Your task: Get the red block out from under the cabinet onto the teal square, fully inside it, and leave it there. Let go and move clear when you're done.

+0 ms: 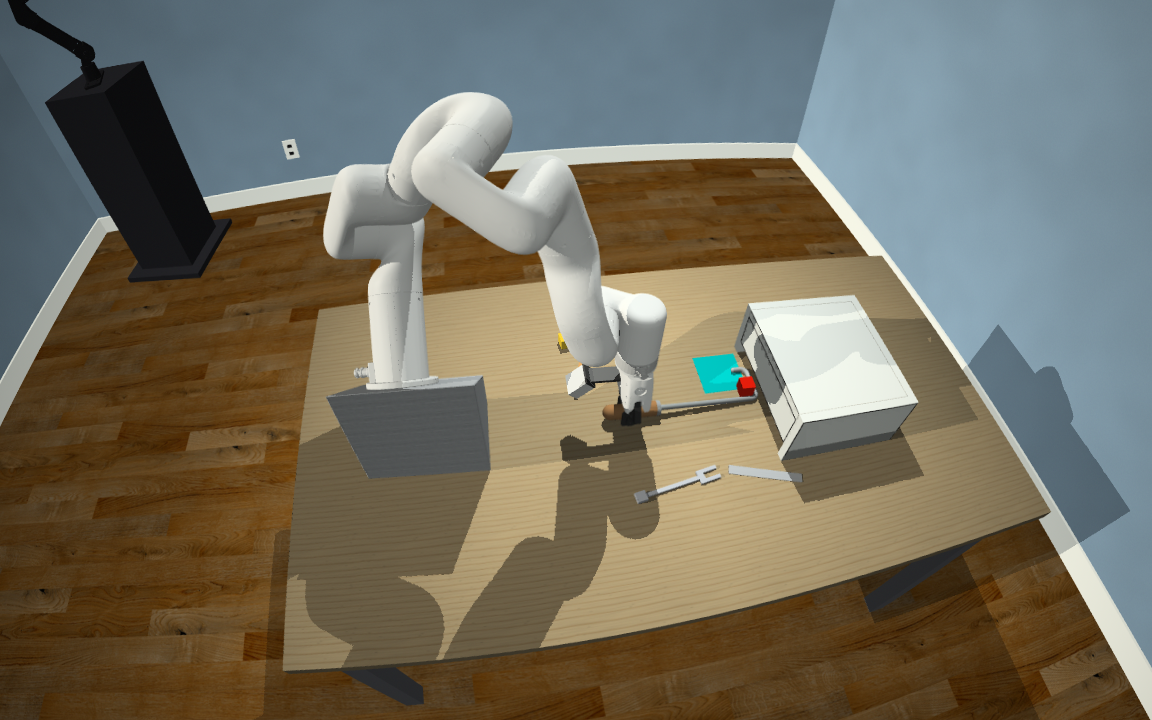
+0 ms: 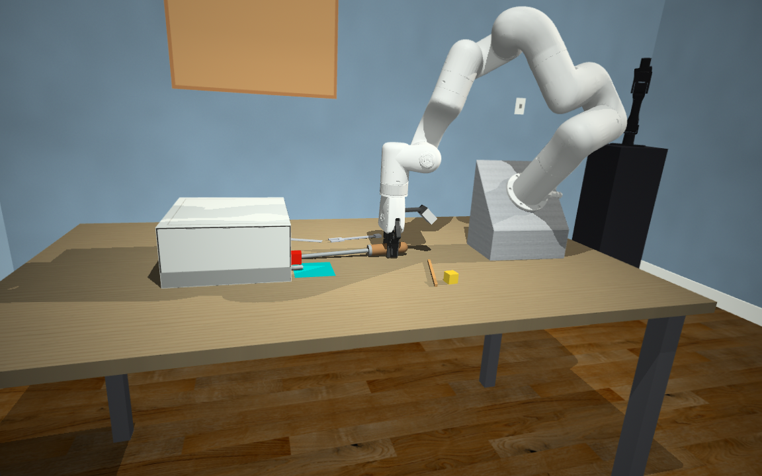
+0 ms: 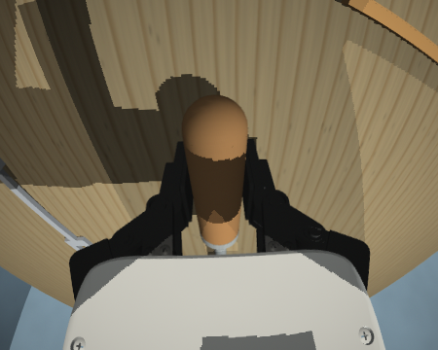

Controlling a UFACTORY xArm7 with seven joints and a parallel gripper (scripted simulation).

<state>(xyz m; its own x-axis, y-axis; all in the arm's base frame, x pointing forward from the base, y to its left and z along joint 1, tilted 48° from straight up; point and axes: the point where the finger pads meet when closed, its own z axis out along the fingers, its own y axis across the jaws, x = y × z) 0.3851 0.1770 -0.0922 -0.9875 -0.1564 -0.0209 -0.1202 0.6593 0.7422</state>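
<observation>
The thin wooden stick lies 90 mm behind my hand, 140 mm to the left of it and 20 mm below it. The rest, counted from my hand: yellow cube 120 mm behind, 190 mm to the left, 10 mm below; grey forked tool 80 mm ahead, 160 mm to the right, 20 mm below; hooked tool with wooden handle 120 mm ahead, 50 mm to the left, 10 mm below.
</observation>
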